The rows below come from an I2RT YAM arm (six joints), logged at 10 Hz.
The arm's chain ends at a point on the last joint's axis. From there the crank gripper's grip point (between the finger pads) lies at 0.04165 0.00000 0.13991 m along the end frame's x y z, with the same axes.
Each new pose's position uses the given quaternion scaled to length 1; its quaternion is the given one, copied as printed.
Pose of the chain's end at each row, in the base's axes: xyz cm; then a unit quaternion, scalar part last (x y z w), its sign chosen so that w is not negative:
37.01, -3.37, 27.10, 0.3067, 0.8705, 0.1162, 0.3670
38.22, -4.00, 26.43, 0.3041, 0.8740, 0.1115, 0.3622
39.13, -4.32, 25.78, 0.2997, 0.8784, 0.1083, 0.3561
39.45, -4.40, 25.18, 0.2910, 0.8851, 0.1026, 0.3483
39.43, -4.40, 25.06, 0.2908, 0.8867, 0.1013, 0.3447
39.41, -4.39, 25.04, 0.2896, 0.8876, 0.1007, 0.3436
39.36, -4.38, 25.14, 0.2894, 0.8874, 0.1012, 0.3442
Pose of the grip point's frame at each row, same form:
44.69, -1.11, 14.89, 0.3067, 0.8705, 0.1162, 0.3670
45.73, -1.80, 14.10, 0.3041, 0.8740, 0.1115, 0.3622
46.43, -2.13, 13.33, 0.2997, 0.8784, 0.1083, 0.3561
46.46, -2.25, 12.56, 0.2910, 0.8851, 0.1026, 0.3483
46.34, -2.25, 12.38, 0.2908, 0.8867, 0.1013, 0.3447
46.28, -2.24, 12.34, 0.2896, 0.8876, 0.1007, 0.3436
46.25, -2.22, 12.45, 0.2894, 0.8874, 0.1012, 0.3442

